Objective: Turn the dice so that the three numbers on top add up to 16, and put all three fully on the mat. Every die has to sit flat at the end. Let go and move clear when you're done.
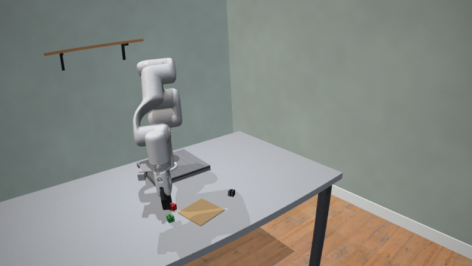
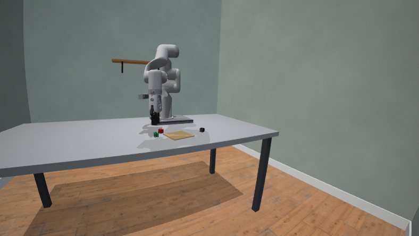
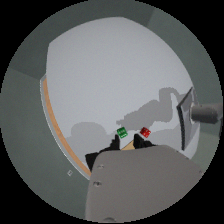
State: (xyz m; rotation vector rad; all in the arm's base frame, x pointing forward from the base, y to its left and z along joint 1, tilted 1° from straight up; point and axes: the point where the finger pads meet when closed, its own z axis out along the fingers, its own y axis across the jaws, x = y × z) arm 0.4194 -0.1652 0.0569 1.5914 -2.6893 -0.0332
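Now: the green die 80 mm below my hand. Also, from my hand: black die 10 mm behind, 310 mm to the left, 80 mm below; then tan mat 20 mm ahead, 130 mm to the left, 90 mm below; then red die 70 mm behind, 40 mm to the left, 80 mm below.
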